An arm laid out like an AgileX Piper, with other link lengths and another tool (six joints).
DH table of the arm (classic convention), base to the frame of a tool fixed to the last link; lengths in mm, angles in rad. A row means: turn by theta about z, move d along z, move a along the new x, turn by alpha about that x. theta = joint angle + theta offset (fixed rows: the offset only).
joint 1: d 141.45; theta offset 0; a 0; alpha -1.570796
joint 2: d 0; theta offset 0.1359; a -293.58; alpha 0
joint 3: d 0; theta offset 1.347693; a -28.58; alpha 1.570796
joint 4: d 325.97; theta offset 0; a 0; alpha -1.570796
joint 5: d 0; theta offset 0; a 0; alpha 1.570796
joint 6: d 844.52; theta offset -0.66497; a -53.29; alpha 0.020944
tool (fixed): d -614.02; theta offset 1.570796; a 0; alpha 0
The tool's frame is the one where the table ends.
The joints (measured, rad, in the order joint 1, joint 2, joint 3, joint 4, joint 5, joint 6), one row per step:
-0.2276, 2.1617, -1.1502, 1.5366, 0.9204, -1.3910
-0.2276, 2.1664, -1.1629, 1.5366, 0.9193, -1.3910
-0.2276, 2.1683, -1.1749, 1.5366, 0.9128, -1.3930
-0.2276, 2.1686, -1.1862, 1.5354, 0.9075, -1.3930
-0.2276, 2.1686, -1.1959, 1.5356, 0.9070, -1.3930
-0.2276, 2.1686, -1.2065, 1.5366, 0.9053, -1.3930
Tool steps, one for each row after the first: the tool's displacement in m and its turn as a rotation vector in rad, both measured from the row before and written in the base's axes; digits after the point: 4 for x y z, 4 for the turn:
0.0035, -0.0009, 0.0014, -0.0027, -0.0076, -0.0007
0.0040, -0.0016, 0.0018, -0.0084, -0.0103, -0.0030
0.0037, -0.0014, 0.0025, -0.0073, -0.0098, -0.0023
0.0029, -0.0007, 0.0031, -0.0024, -0.0094, -0.0005
0.0034, -0.0010, 0.0033, -0.0031, -0.0102, -0.0019

